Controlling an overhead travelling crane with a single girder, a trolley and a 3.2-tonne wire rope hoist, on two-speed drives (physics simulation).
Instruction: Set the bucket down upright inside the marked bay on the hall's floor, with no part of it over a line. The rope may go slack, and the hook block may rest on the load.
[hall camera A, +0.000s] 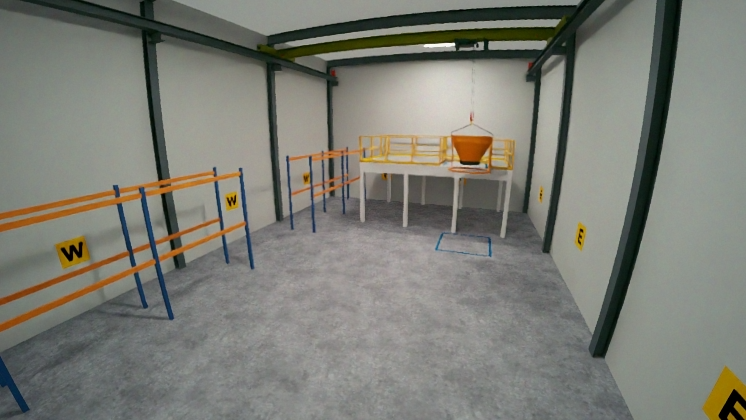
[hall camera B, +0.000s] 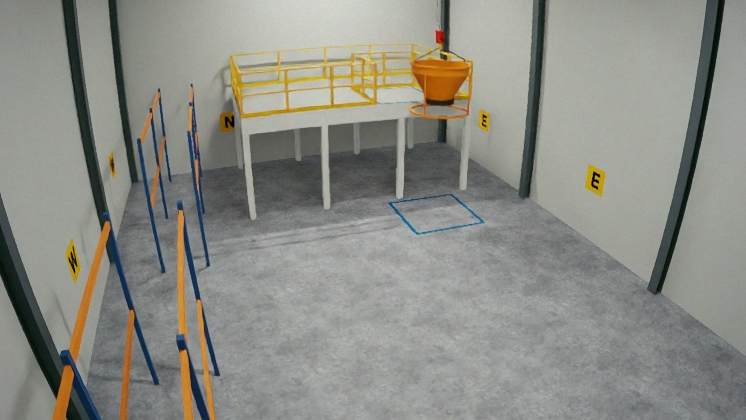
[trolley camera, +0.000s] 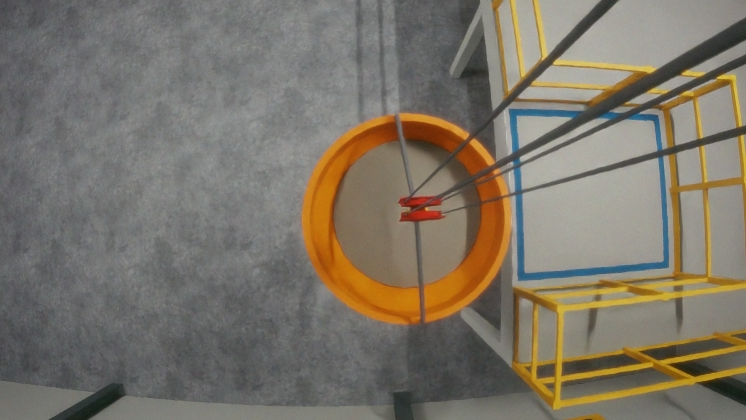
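The orange bucket (hall camera A: 471, 148) (hall camera B: 440, 80) (trolley camera: 319, 208) hangs upright on its sling, with its base ring at about deck height, in front of the white platform. My hook (hall camera A: 471, 121) (hall camera B: 440, 46), below the red hook block (hall camera A: 471, 115) (hall camera B: 439, 36) (trolley camera: 420, 215), holds the bucket's sling. The ropes look taut. The marked bay (hall camera A: 463, 253) (hall camera B: 450, 228) is a blue outline on the floor in front of the platform, well below the bucket. The bay does not show in the trolley view, where the bucket covers the floor beneath it.
The white platform (hall camera A: 391, 168) (hall camera B: 313, 120) (trolley camera: 589, 224) with yellow railings (hall camera B: 286, 91) (trolley camera: 560, 360) stands close behind the bucket. Its deck bears another blue outline (trolley camera: 663, 208). Blue and orange racks (hall camera A: 149, 224) (hall camera B: 181, 260) stand along the west wall.
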